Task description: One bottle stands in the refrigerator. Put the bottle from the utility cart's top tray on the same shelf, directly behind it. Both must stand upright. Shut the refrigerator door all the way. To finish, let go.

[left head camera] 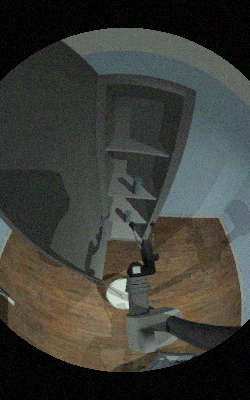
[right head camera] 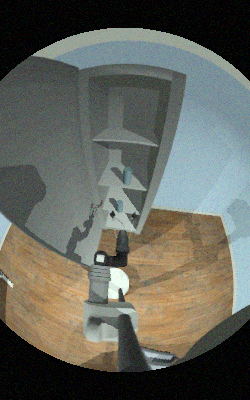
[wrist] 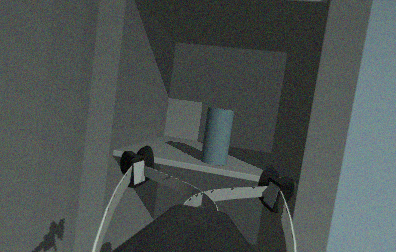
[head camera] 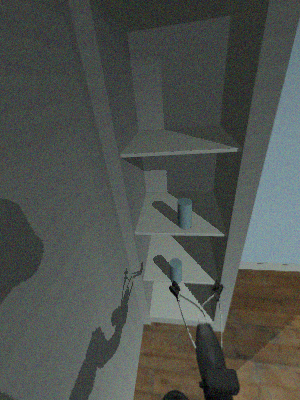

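Note:
The refrigerator [head camera: 252, 125] [right head camera: 169, 135] stands open, its door [head camera: 45, 150] [left head camera: 45, 125] [right head camera: 40, 110] swung out at the left. A blue-grey bottle [head camera: 184, 214] [left head camera: 136, 185] [right head camera: 127, 175] [wrist: 218, 136] stands upright on the middle shelf [head camera: 150, 225] [wrist: 145, 147]. A second such bottle [head camera: 175, 270] [left head camera: 127, 216] [right head camera: 119, 205] stands upright on the shelf below. My gripper [head camera: 196, 290] [left head camera: 142, 224] [right head camera: 123, 215] [wrist: 206, 169] is open and empty, facing the refrigerator. In the wrist view its fingertips flank the middle shelf's front edge, with the bottle beyond, right of centre. A fingertip overlaps the lower bottle's base in the head view.
A higher shelf [head camera: 180, 142] spans the refrigerator above both bottles. The refrigerator's side walls bound the opening. A white disc [left head camera: 117, 294] [right head camera: 118, 283] lies under my arm. A grey framed object [left head camera: 170, 361] [right head camera: 157, 356] shows partly at the bottom. A blue wall [head camera: 275, 175] is at the right.

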